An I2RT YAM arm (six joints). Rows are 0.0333 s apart.
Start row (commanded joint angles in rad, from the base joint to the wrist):
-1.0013, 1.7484, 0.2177, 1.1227, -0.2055, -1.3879
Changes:
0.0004, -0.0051, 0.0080, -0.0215, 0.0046, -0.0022
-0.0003, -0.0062, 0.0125, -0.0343, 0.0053, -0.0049
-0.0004, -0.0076, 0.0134, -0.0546, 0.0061, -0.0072
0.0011, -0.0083, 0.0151, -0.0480, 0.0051, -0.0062
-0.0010, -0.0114, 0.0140, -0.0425, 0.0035, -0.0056
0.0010, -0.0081, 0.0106, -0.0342, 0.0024, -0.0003
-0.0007, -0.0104, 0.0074, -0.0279, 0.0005, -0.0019
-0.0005, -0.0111, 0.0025, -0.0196, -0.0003, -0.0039
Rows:
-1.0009, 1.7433, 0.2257, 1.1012, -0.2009, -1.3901
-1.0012, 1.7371, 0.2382, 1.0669, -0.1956, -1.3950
-1.0016, 1.7295, 0.2516, 1.0123, -0.1895, -1.4022
-1.0005, 1.7212, 0.2667, 0.9643, -0.1844, -1.4084
-1.0015, 1.7098, 0.2807, 0.9218, -0.1809, -1.4140
-1.0005, 1.7017, 0.2913, 0.8876, -0.1785, -1.4143
-1.0012, 1.6913, 0.2987, 0.8597, -0.1780, -1.4162
-1.0017, 1.6802, 0.3012, 0.8401, -0.1783, -1.4201

